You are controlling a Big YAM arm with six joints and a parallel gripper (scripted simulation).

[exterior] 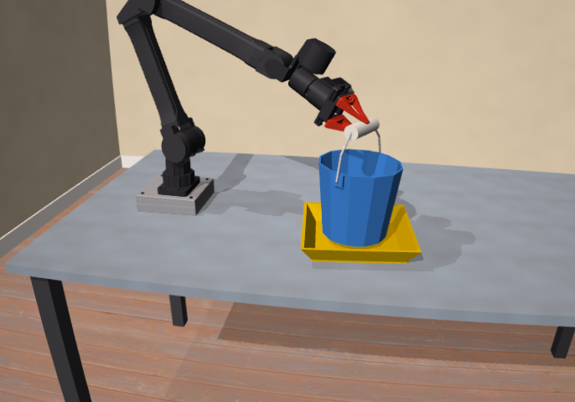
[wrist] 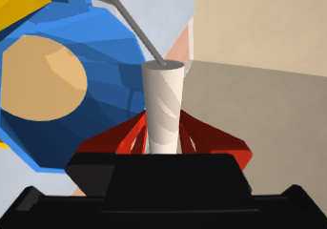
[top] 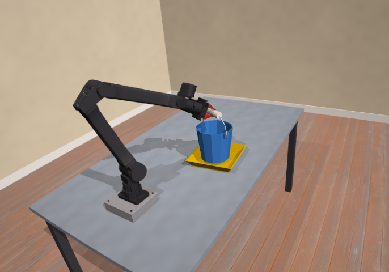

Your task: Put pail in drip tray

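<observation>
The blue pail is 10 cm below my hand. Round my hand: pail handle 3 cm below; yellow drip tray 26 cm below, 1 cm to the right.
</observation>
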